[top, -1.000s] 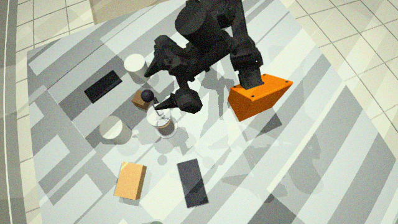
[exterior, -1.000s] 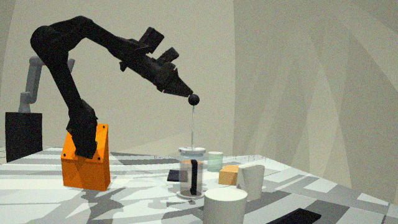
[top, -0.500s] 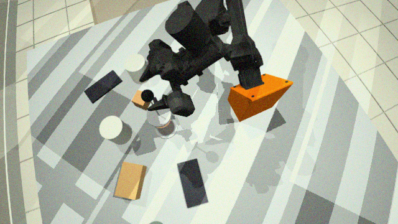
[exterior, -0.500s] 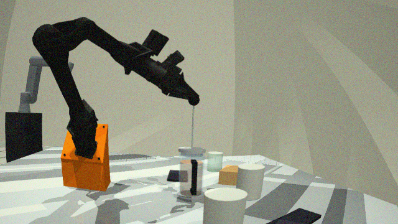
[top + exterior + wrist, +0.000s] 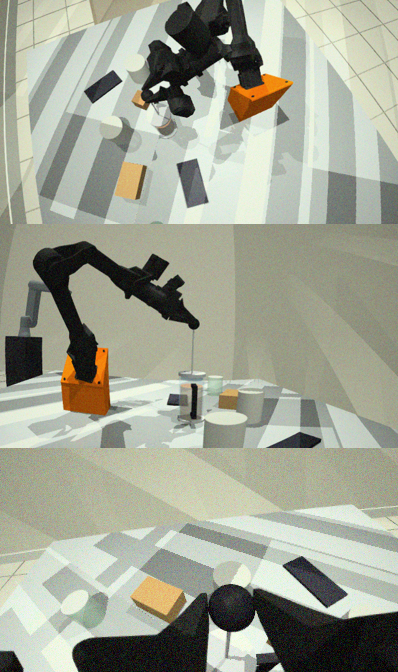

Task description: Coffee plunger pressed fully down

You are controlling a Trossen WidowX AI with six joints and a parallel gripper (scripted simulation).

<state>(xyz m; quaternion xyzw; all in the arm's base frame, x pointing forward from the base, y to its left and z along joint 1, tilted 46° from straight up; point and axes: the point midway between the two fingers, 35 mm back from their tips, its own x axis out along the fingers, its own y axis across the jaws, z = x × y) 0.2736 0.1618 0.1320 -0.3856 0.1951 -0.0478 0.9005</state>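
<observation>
Right now my gripper tip is 1 cm past the coffee press, 2 cm to the left of it and 14 cm above it. The rest, counted from my gripper tip: tan box (15 cm ahead, 15 cm to the left, 25 cm below); then small tan cube (6 cm ahead, 13 cm to the right, 25 cm below).
</observation>
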